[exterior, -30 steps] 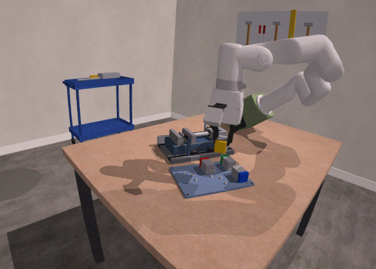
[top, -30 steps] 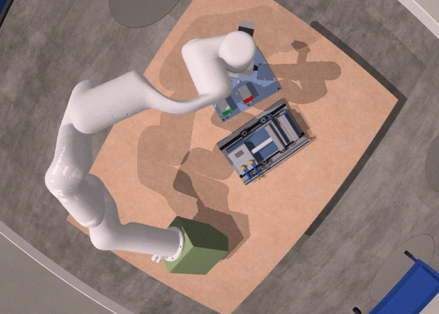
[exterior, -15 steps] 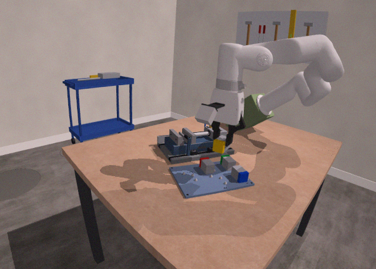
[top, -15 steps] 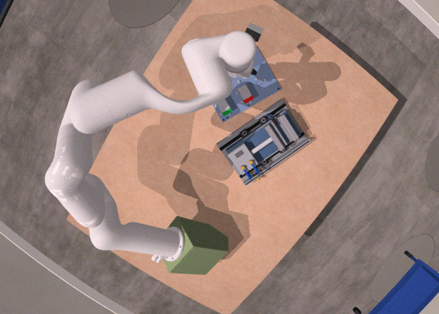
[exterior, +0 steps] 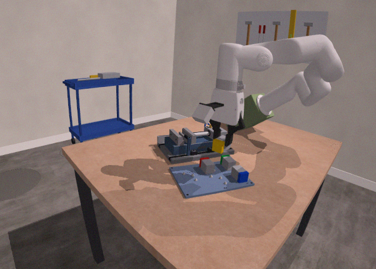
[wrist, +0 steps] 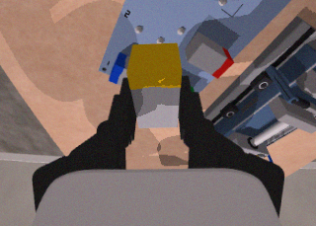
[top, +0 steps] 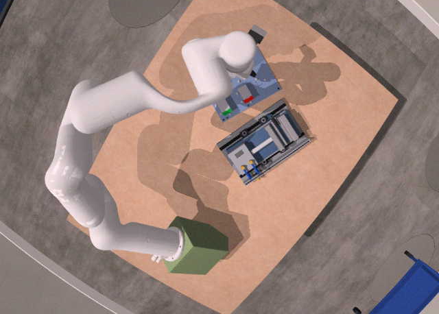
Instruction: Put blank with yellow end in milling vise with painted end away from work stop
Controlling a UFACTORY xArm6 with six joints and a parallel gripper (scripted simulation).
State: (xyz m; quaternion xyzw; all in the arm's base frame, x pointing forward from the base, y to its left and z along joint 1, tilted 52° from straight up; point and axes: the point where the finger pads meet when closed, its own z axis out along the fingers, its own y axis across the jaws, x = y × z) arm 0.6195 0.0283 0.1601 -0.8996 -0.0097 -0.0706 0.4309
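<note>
Now: hand 20 mm above the yellow-ended blank. The rest, counted from my hand: red-ended blank: 40 mm behind, 80 mm to the right, 150 mm below; blue-ended blank: 80 mm behind, 40 mm to the left, 150 mm below; green-ended blank: 120 mm behind, 40 mm to the right, 150 mm below.
</note>
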